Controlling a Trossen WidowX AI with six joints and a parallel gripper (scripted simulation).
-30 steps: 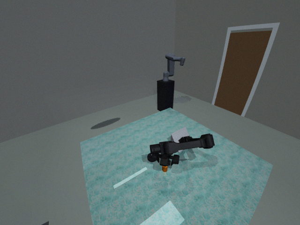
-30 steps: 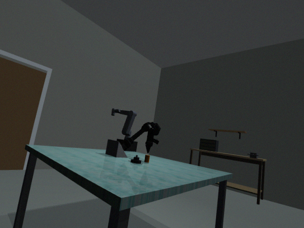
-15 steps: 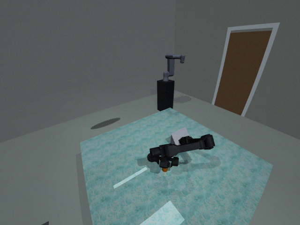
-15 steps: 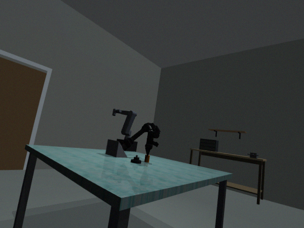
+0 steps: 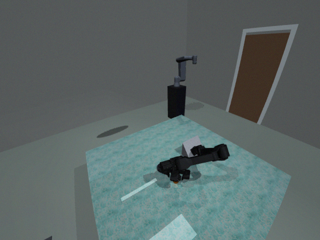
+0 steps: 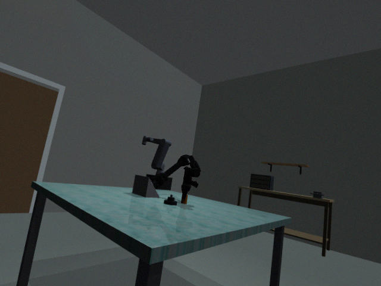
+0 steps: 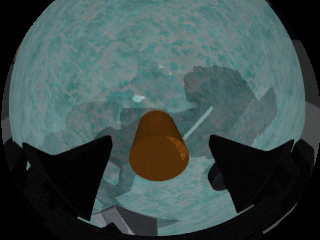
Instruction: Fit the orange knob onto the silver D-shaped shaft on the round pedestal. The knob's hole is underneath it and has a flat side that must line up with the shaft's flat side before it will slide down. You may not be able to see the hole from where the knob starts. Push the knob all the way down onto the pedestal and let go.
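Right now my gripper tip is 1 cm below the orange knob. Also, from my gripper tip: round black pedestal: 15 cm to the right.
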